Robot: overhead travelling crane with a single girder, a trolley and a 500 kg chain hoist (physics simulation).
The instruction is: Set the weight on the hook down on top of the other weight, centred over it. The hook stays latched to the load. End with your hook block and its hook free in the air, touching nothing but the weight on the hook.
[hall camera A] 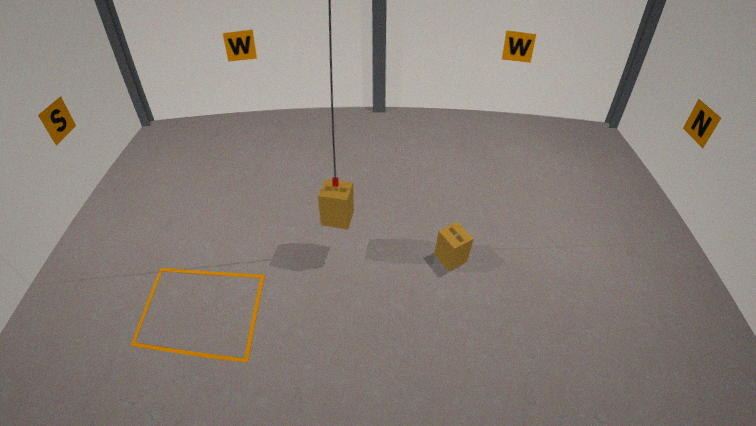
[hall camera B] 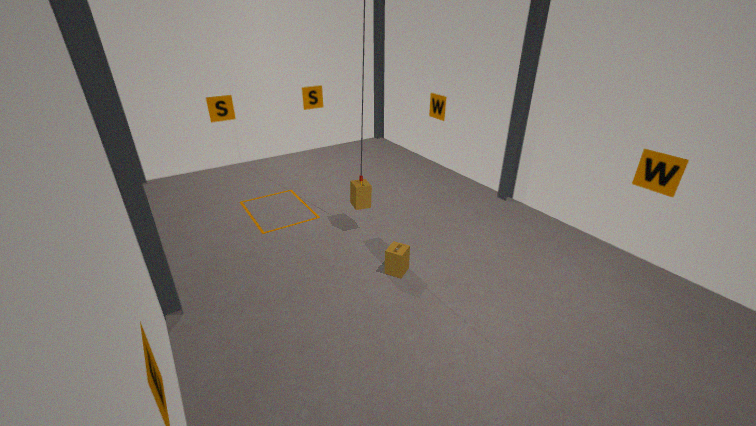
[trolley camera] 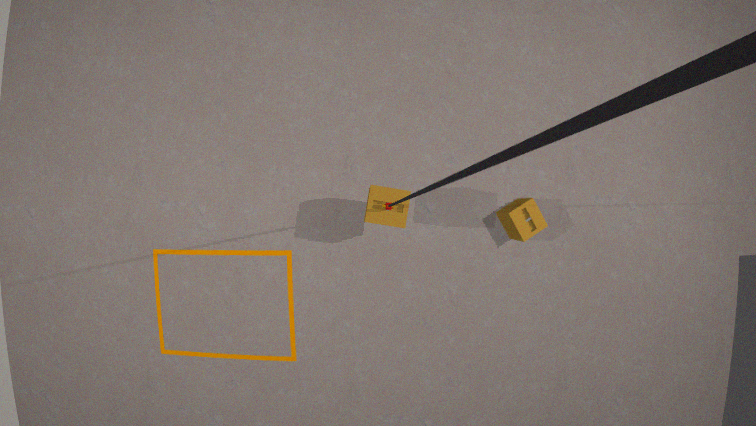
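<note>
My red hook block (hall camera A: 335, 182) (hall camera B: 361, 178) (trolley camera: 388, 205) is at the top of a yellow weight (hall camera A: 335, 211) (hall camera B: 360, 195) (trolley camera: 386, 219) and carries it; the hook itself is too small to make out. This weight hangs upright in the air, its shadows on the floor apart from it. The other yellow weight (hall camera A: 453, 251) (hall camera B: 396, 261) (trolley camera: 521, 219) stands upright on the floor, turned relative to the hanging one. It is to the right of the hanging weight in hall camera A and the trolley view, and nearer the camera in hall camera B. The two weights are apart.
An orange marked rectangle (hall camera A: 255, 317) (hall camera B: 251, 218) (trolley camera: 291, 306) lies on the floor to the left of both weights. Walls with letter signs and dark columns (hall camera A: 378, 58) (hall camera B: 521, 100) stand around the floor. The hoist's dark chain (hall camera A: 331, 95) (hall camera B: 362, 89) (trolley camera: 581, 125) runs up from the hook block.
</note>
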